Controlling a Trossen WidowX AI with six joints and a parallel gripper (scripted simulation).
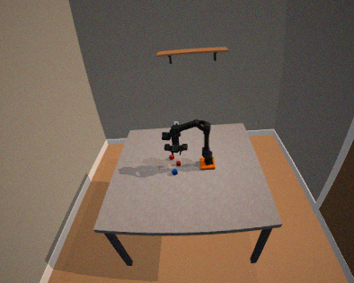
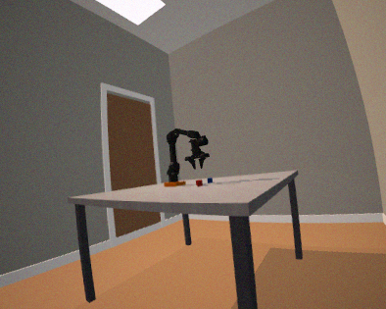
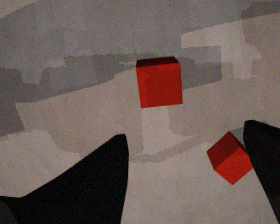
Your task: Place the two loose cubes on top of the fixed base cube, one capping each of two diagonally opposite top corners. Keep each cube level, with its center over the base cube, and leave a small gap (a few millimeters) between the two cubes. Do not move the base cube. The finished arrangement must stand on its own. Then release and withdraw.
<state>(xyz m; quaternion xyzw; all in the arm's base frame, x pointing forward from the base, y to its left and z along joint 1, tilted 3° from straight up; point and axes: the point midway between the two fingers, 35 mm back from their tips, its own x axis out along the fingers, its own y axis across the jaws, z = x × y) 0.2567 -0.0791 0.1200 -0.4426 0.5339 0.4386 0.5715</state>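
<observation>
Right now my gripper tip is 10 cm to the right of the blue cube, 10 cm above it and 4 cm short of it.
</observation>
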